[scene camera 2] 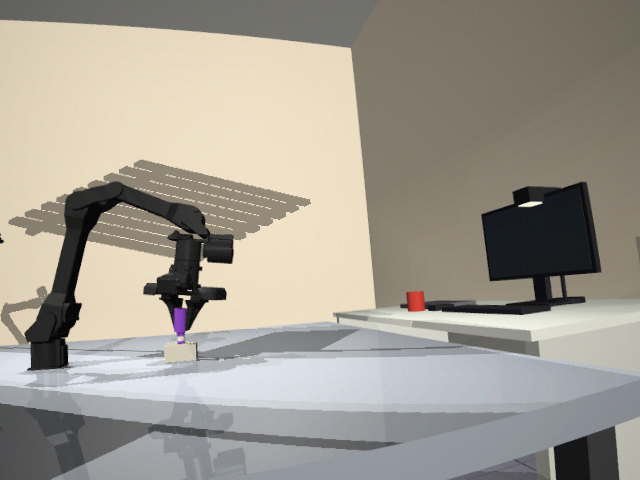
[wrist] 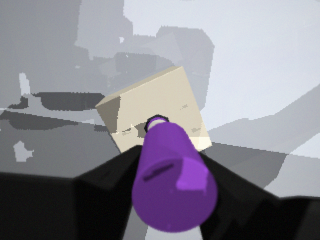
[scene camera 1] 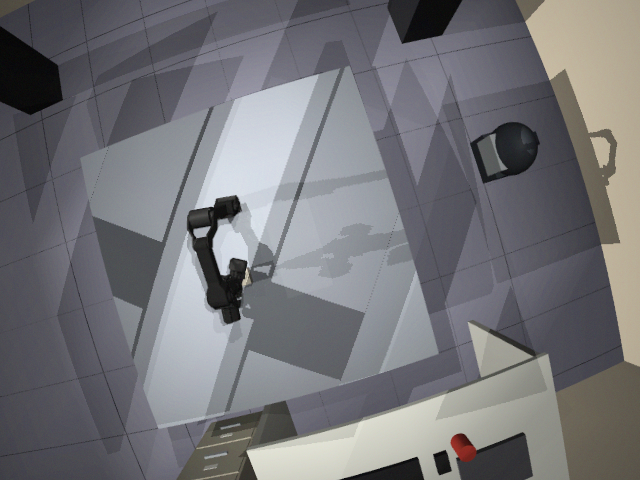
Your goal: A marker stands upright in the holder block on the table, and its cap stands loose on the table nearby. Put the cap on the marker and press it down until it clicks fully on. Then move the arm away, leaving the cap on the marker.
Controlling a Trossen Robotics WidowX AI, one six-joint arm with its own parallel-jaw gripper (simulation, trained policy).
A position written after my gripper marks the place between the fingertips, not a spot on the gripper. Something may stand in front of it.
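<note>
My gripper (scene camera 2: 181,329) is visible, and it also appears in the wrist view (wrist: 165,154). A purple cap (wrist: 173,186) is visible too.
</note>
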